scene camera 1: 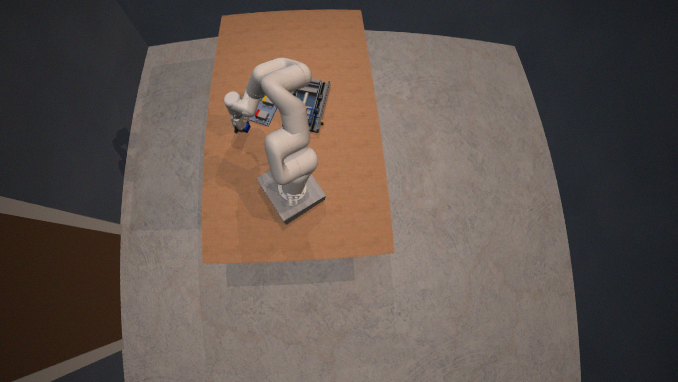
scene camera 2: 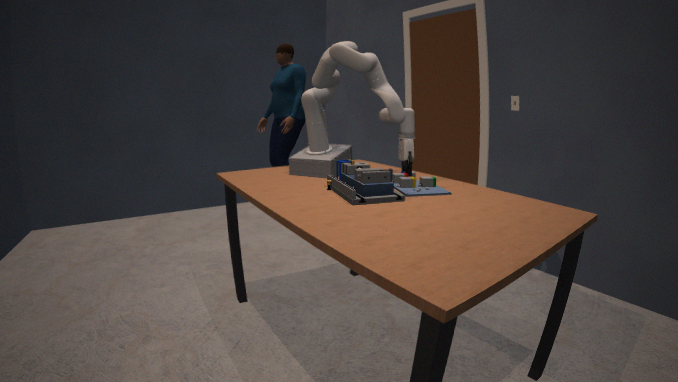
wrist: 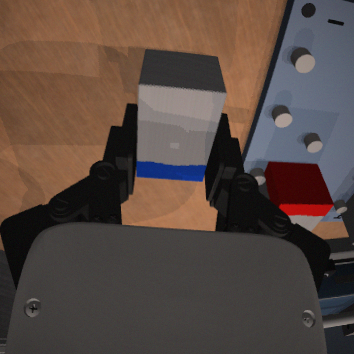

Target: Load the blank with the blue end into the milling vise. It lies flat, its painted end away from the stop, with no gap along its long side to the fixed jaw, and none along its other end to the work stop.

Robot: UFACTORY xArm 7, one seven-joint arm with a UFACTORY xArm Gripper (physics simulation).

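Note:
The blank with the blue end (scene camera 1: 246, 128) (wrist: 177, 120) is a grey block. In the wrist view its dark end face points away from the palm and its blue end towards it. My gripper (scene camera 1: 241, 128) (scene camera 2: 407, 171) (wrist: 173, 127) is shut on it, one black pad along each long side. Whether the blank touches the table is hidden. The milling vise (scene camera 1: 326, 97) (scene camera 2: 377, 188) stands to the right of the gripper in scene camera 1, with grey jaws and a blue bracket (scene camera 1: 312, 111) (scene camera 2: 343, 168). The arm hides part of the vise there.
A blue plate (scene camera 1: 265, 123) (scene camera 2: 435, 191) (wrist: 320, 95) with grey pegs lies between gripper and vise. It bears a red-ended block (scene camera 1: 263, 116) (wrist: 300, 185), a yellow-ended block (scene camera 2: 407, 183) and a green-ended block (scene camera 2: 427, 182). A person (scene camera 2: 287, 95) stands behind the table.

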